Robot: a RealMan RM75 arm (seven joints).
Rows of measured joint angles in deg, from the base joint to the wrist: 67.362, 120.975, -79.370, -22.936, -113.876, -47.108, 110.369; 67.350, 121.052, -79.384, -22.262, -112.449, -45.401, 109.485; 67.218, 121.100, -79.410, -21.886, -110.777, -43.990, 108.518; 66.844, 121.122, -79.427, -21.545, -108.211, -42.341, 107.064; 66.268, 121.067, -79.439, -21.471, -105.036, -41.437, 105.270; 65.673, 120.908, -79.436, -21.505, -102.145, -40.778, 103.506; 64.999, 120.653, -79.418, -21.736, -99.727, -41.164, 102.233; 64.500, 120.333, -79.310, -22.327, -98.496, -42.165, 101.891; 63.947, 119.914, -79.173, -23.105, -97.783, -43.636, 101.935; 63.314, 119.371, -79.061, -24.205, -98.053, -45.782, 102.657; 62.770, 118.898, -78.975, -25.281, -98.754, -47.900, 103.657; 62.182, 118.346, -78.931, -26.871, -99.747, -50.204, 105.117; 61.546, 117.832, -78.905, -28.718, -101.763, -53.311, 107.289; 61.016, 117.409, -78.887, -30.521, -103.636, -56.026, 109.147; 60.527, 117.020, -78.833, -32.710, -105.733, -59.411, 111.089; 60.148, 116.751, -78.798, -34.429, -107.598, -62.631, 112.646; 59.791, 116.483, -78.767, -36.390, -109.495, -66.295, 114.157; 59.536, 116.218, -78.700, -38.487, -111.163, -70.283, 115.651; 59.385, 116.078, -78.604, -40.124, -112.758, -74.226, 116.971
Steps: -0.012, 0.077, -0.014, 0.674, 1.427, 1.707, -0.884; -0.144, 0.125, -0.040, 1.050, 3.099, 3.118, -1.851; -0.518, 0.147, -0.057, 1.391, 5.665, 4.767, -3.305; -1.094, 0.092, -0.069, 1.465, 8.840, 5.671, -5.099; -1.689, -0.067, -0.066, 1.431, 11.731, 6.330, -6.863; -2.363, -0.322, -0.048, 1.200, 14.149, 5.944, -8.136; -2.862, -0.642, 0.060, 0.609, 15.380, 4.943, -8.478; -3.415, -1.061, 0.197, -0.169, 16.093, 3.472, -8.434; -4.048, -1.604, 0.309, -1.269, 15.823, 1.326, -7.712; -4.592, -2.077, 0.395, -2.345, 15.122, -0.792, -6.712; -5.180, -2.629, 0.439, -3.935, 14.129, -3.096, -5.252; -5.816, -3.143, 0.465, -5.782, 12.113, -6.203, -3.080; -6.346, -3.566, 0.483, -7.585, 10.240, -8.918, -1.222; -6.835, -3.955, 0.537, -9.774, 8.143, -12.303, 0.720; -7.214, -4.224, 0.572, -11.493, 6.278, -15.523, 2.277; -7.571, -4.492, 0.603, -13.454, 4.381, -19.187, 3.788; -7.826, -4.757, 0.670, -15.551, 2.713, -23.175, 5.282; -7.977, -4.897, 0.766, -17.188, 1.118, -27.118, 6.602
